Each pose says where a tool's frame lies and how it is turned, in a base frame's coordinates. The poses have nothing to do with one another.
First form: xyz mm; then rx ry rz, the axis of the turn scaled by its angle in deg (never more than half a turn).
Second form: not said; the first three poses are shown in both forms.
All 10 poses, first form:
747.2 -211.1 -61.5 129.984 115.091 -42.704
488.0 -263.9 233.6 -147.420 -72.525 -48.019
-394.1 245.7 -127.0 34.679 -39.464 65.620
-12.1 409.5 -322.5 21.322 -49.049 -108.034
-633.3 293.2 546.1 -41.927 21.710 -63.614
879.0 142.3 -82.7 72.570 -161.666 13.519
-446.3 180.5 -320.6 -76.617 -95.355 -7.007
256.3 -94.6 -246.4 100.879 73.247 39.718
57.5 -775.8 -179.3 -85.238 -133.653 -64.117
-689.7 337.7 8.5 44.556 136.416 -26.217
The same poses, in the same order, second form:
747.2 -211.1 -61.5 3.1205 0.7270 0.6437 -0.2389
488.0 -263.9 233.6 2.9874 -0.8613 -0.4237 -0.2805
-394.1 245.7 -127.0 1.4671 0.4126 -0.4695 0.7806
-12.1 409.5 -322.5 2.1040 0.1769 -0.4069 -0.8962
-633.3 293.2 546.1 1.3827 -0.5292 0.2740 -0.8030
879.0 142.3 -82.7 3.1018 0.4083 -0.9097 0.0761
-446.3 180.5 -320.6 2.1384 -0.6253 -0.7783 -0.0572
256.3 -94.6 -246.4 2.2836 0.7710 0.5598 0.3036
57.5 -775.8 -179.3 2.9844 -0.4985 -0.7816 -0.3750
-689.7 337.7 8.5 2.5461 0.3054 0.9351 -0.1797

